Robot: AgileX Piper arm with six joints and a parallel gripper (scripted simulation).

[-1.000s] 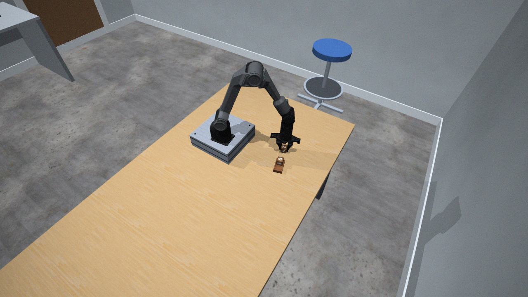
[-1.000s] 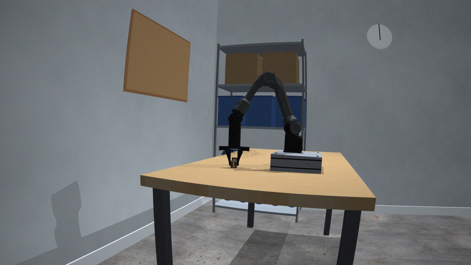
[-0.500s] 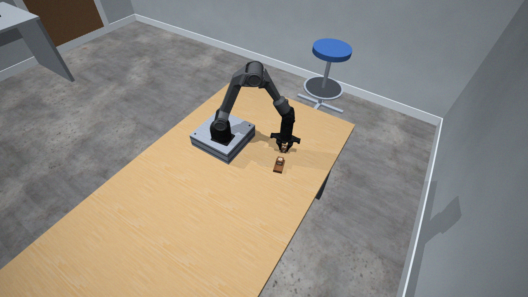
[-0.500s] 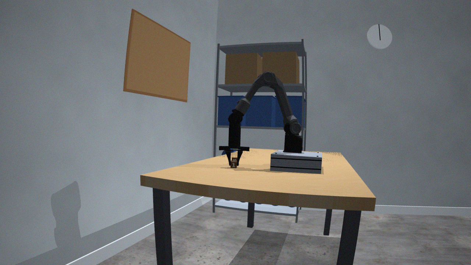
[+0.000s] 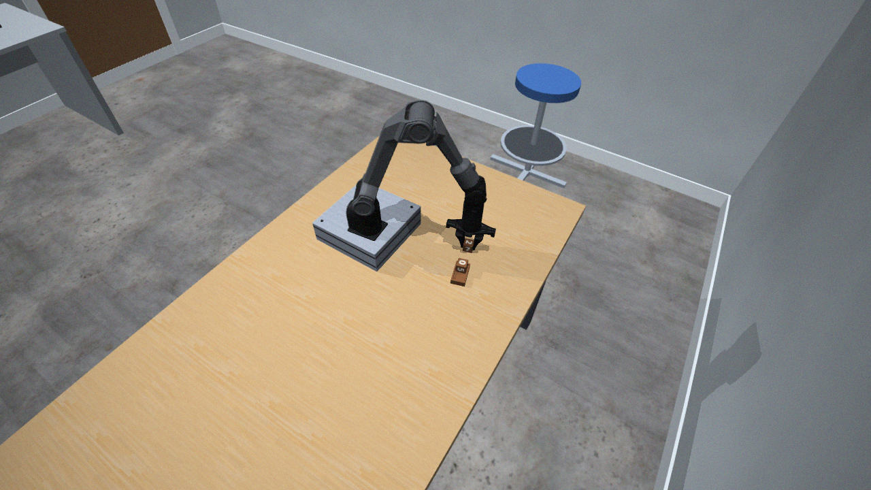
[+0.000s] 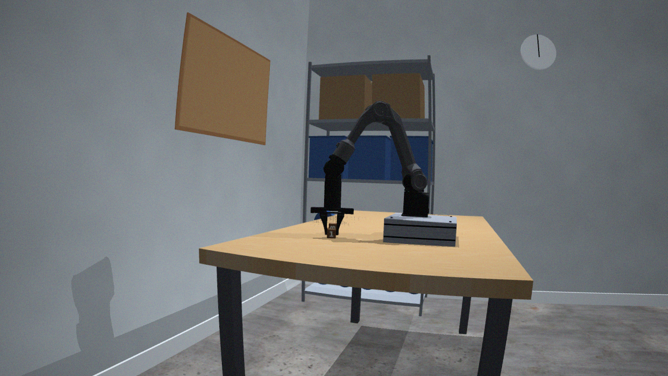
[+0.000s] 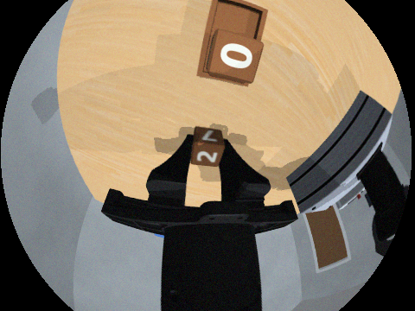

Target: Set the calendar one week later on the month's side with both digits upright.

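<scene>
Right now my hand is 9 cm to the left of the brown digit cube, 2 cm short of it and 1 cm below it. From my hand the other things lie so: brown tray: 11 cm to the right, 2 cm ahead, 1 cm below.
</scene>
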